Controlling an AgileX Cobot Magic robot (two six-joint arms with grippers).
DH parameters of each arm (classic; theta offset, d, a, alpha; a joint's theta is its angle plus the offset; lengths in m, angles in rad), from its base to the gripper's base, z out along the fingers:
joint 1: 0 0.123 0 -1.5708
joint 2: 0.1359 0 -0.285 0
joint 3: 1.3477 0 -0.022 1.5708
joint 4: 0 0.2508 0 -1.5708
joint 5: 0 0 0.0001 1.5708
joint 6: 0 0.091 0 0
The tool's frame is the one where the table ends.
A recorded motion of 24 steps. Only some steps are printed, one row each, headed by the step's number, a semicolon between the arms.
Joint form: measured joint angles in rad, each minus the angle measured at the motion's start. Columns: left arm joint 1, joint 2, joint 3, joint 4, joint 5, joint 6; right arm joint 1, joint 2, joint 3, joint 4, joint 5, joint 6.
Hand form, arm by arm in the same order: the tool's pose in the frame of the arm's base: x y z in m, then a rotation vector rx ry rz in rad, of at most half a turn. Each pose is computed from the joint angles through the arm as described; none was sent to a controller.
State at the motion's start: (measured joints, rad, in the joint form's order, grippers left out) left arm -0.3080 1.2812 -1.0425 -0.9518 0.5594 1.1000; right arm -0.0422 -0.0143 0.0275 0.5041 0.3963 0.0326
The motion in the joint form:
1: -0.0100 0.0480 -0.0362 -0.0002 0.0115 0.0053; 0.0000 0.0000 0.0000 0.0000 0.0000 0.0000
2: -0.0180 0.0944 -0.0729 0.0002 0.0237 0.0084; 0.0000 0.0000 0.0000 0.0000 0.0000 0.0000
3: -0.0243 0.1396 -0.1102 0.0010 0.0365 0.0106; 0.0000 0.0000 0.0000 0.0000 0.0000 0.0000
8: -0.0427 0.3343 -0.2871 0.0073 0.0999 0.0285; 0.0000 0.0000 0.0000 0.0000 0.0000 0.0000
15: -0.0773 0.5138 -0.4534 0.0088 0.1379 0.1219; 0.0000 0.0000 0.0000 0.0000 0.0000 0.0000
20: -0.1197 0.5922 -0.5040 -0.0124 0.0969 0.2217; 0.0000 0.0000 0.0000 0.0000 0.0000 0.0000
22: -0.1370 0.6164 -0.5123 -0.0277 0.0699 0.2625; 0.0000 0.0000 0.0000 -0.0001 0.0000 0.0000
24: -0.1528 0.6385 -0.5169 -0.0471 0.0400 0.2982; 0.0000 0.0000 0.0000 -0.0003 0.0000 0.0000
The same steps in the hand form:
1: 0.2646 -0.1294 0.3467 0.8289 1.9014 -0.5248; 0.0522 0.0148 0.1735 0.3753 1.8339 0.4932
2: 0.2746 -0.1360 0.3442 0.8502 1.9105 -0.5383; 0.0522 0.0148 0.1735 0.3753 1.8339 0.4932
3: 0.2845 -0.1422 0.3417 0.8696 1.9189 -0.5512; 0.0522 0.0148 0.1735 0.3753 1.8339 0.4932
8: 0.3276 -0.1680 0.3292 0.9598 1.9378 -0.5975; 0.0522 0.0148 0.1735 0.3753 1.8339 0.4932
15: 0.3632 -0.1984 0.3102 1.1109 1.8871 -0.5956; 0.0522 0.0148 0.1735 0.3753 1.8339 0.4932
20: 0.3744 -0.2209 0.2950 1.1947 1.8199 -0.5573; 0.0522 0.0148 0.1735 0.3753 1.8339 0.4932
22: 0.3771 -0.2292 0.2884 1.2154 1.7957 -0.5395; 0.0522 0.0148 0.1735 0.3752 1.8339 0.4931
24: 0.3794 -0.2366 0.2816 1.2249 1.7783 -0.5246; 0.0522 0.0148 0.1735 0.3751 1.8340 0.4929

